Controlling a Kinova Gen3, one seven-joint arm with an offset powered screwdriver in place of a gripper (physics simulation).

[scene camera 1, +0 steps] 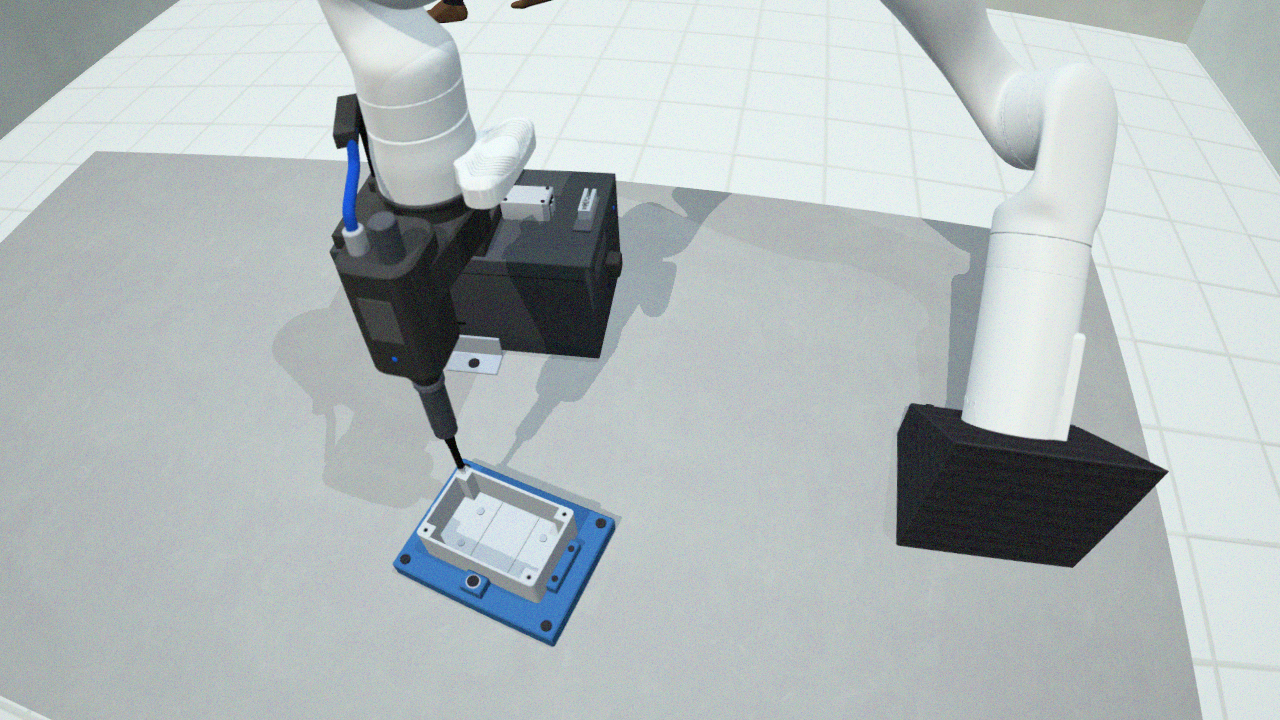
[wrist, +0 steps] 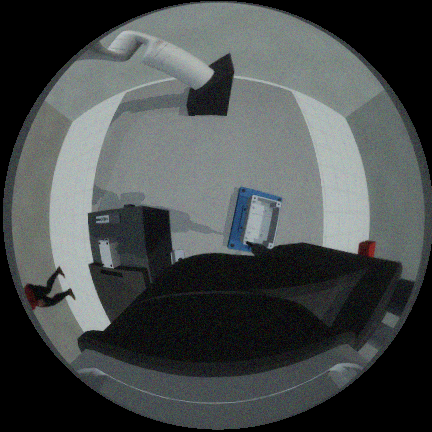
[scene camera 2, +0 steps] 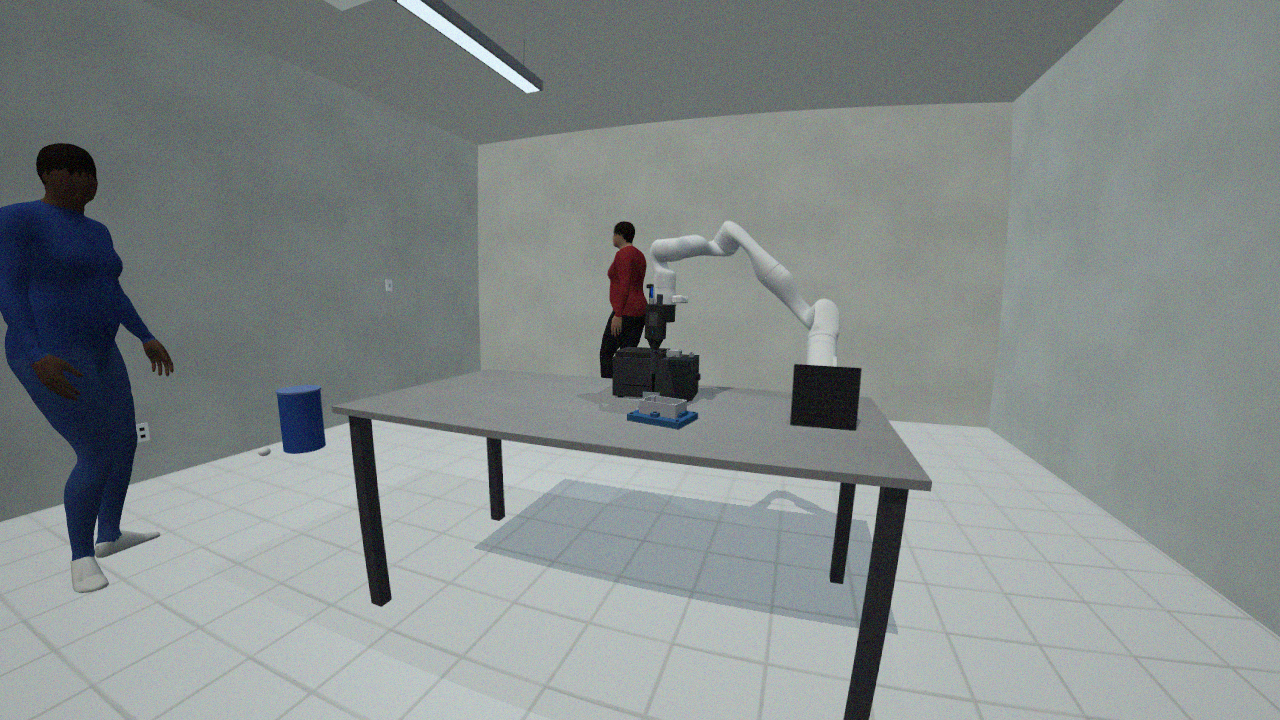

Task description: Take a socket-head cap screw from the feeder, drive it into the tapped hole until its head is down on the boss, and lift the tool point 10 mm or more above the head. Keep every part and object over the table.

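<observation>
Blue fixture plate point(scene camera 1: 514, 611), point(wrist: 242, 197). Black feeder point(scene camera 1: 560, 317), point(wrist: 132, 233), point(scene camera 2: 678, 381).
</observation>
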